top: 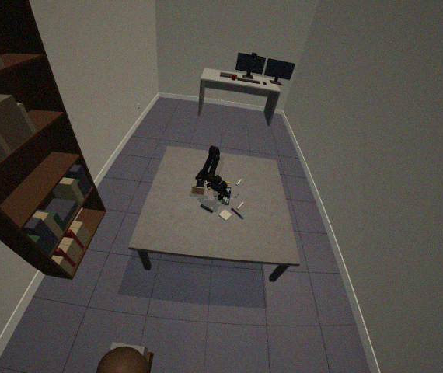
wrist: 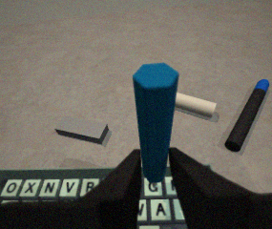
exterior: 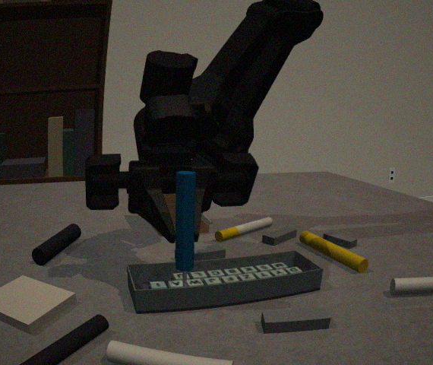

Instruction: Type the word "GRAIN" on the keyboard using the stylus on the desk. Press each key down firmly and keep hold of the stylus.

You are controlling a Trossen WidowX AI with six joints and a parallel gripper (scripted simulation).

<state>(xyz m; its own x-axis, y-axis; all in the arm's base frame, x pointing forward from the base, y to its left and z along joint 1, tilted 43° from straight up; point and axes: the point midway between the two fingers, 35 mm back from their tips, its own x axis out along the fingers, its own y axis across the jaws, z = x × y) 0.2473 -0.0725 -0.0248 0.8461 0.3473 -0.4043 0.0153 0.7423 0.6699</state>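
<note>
My gripper tip is now 20 mm above the blue stylus. Also, from my gripper tip: cream pad (170 mm to the right, 70 mm below, 10 mm behind); then keyboard tray (60 mm below, 50 mm to the left, 20 mm behind); then thin grey tip (50 mm below).
</note>
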